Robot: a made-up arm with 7 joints. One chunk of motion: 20 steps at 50 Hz.
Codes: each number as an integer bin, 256 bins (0 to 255) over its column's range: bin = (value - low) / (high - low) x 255, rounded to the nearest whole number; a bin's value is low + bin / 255 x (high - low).
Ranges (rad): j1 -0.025..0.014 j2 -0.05..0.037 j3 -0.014..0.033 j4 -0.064..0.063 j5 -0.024..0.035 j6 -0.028..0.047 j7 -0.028..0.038
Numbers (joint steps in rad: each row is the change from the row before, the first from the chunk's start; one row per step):
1: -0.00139 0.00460 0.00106 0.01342 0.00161 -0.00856 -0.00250
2: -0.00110 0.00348 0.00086 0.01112 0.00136 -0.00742 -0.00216
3: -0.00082 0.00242 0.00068 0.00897 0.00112 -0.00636 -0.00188
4: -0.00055 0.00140 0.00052 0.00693 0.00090 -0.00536 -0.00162
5: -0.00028 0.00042 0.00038 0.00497 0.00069 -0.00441 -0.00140
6: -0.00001 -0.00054 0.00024 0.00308 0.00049 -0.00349 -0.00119
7: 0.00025 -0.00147 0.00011 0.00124 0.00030 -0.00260 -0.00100
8: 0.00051 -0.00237 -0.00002 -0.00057 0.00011 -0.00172 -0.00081
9: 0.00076 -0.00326 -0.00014 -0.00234 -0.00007 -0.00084 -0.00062
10: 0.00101 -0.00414 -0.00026 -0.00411 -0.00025 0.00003 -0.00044
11: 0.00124 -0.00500 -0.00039 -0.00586 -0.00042 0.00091 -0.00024
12: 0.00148 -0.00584 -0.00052 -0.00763 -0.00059 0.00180 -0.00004
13: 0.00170 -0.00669 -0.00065 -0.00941 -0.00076 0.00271 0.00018
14: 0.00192 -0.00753 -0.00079 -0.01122 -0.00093 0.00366 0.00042
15: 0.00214 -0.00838 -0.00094 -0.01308 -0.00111 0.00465 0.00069
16: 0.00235 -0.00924 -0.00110 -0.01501 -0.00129 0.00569 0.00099
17: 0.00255 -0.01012 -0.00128 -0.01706 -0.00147 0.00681 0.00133
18: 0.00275 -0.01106 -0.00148 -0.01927 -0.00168 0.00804 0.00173
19: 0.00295 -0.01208 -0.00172 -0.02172 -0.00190 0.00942 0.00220
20: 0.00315 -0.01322 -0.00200 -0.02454 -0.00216 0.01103 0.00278
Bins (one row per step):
1: 154 160 82 155 111 66 99
2: 156 157 81 151 110 70 100
3: 158 154 80 147 109 74 101
4: 160 151 79 142 108 77 102
5: 162 148 78 138 107 80 103
6: 163 145 77 135 106 83 104
7: 165 142 77 131 105 86 104
8: 167 140 76 127 104 89 105
9: 168 137 75 124 103 92 106
10: 170 134 75 120 103 95 106
11: 172 132 74 117 102 98 107
12: 173 129 73 113 101 101 108
13: 175 127 72 110 100 104 109
14: 176 124 72 106 100 108 110
15: 177 122 71 102 99 111 111
16: 179 119 70 98 98 115 112
17: 180 117 69 94 97 118 113
18: 181 114 68 90 96 123 115
19: 183 111 67 85 96 127 117
20: 184 108 65 79 94 133 119

